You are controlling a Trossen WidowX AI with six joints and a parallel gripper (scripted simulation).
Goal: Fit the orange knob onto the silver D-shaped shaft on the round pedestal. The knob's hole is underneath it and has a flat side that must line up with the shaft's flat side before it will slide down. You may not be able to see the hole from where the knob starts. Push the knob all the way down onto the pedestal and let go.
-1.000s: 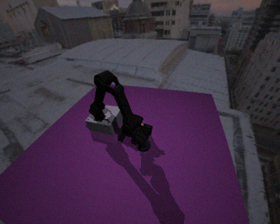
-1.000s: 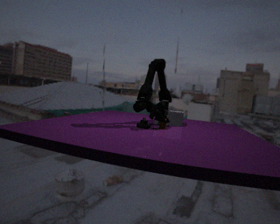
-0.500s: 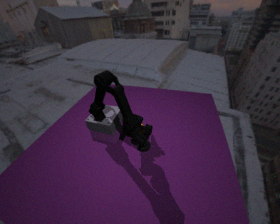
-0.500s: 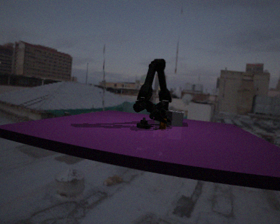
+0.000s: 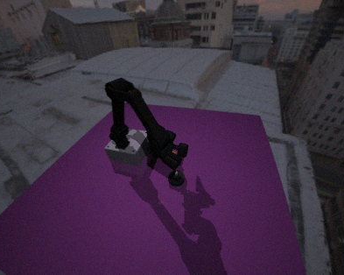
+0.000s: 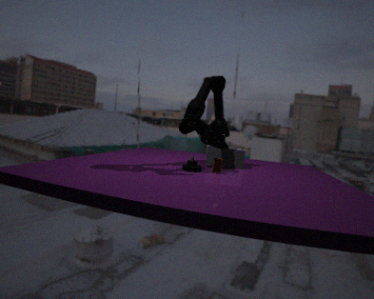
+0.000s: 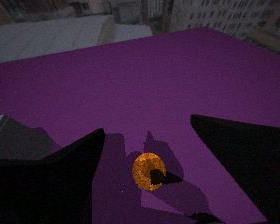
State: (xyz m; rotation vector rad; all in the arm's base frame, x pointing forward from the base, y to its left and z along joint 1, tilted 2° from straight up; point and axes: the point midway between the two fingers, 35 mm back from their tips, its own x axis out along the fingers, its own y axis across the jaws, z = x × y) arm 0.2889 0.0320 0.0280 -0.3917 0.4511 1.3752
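The orange knob is 7 cm below my gripper tip, 3 cm to the right of it and 1 cm behind it. Also, from my gripper tip: round dark pedestal (14 cm to the right, 8 cm below, 4 cm ahead).
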